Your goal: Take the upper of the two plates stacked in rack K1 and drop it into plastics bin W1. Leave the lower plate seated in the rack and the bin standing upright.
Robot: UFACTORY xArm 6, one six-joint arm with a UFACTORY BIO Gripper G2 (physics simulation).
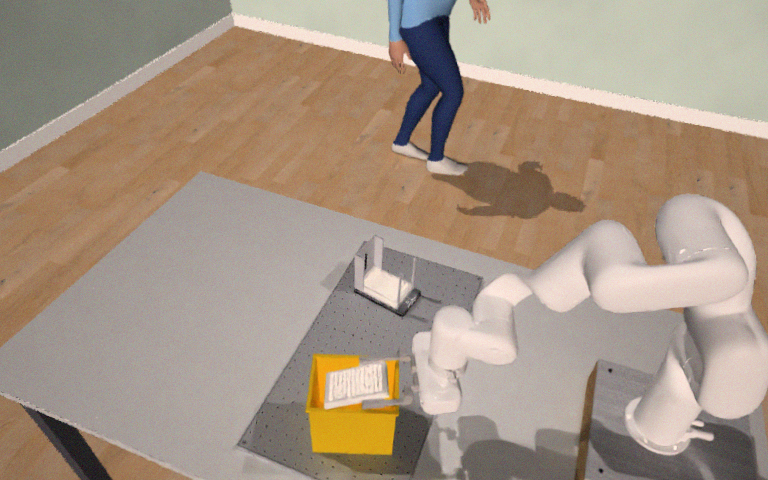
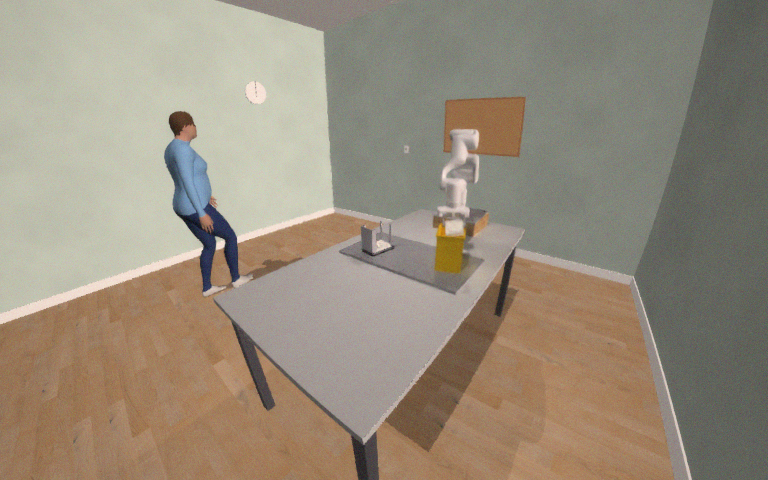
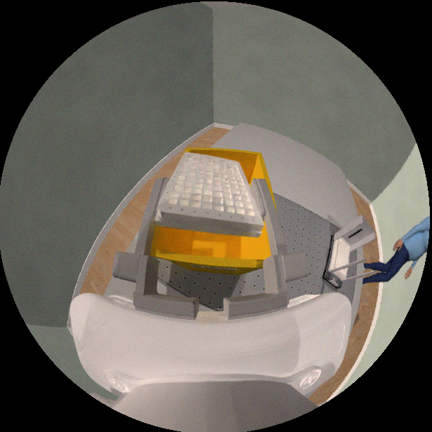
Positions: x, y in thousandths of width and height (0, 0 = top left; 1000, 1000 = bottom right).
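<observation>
The gripper appears in image 1 (image 1: 469, 797) and again in image 3 (image 3: 487, 420). Image 1 also shows a yellow plastics bin W1 (image 1: 454, 895), and the same yellow plastics bin W1 is visible in image 2 (image 2: 585, 520) and image 3 (image 3: 450, 580). A white plate (image 1: 449, 807) is in the scene too.
</observation>
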